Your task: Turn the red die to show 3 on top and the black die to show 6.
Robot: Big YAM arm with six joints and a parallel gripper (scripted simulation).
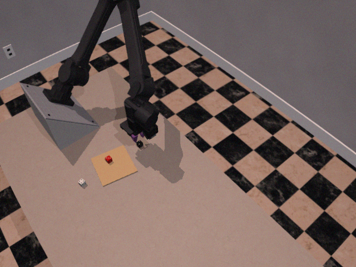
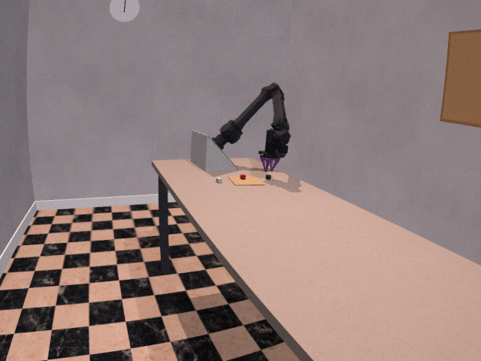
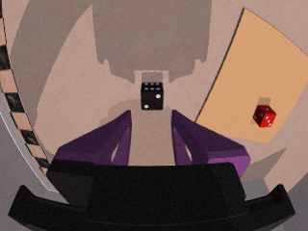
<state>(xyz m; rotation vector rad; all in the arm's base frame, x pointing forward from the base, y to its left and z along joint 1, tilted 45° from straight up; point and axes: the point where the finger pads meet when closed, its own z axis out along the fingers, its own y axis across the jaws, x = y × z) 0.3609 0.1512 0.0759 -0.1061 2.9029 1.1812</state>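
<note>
My hand is 40 mm above the black die. The rest, counted from my hand: orange mat (20 mm ahead, 130 mm to the right, 40 mm below); then white die (10 mm ahead, 270 mm to the right, 40 mm below); then red die (10 mm behind, 140 mm to the right, 30 mm below).
</note>
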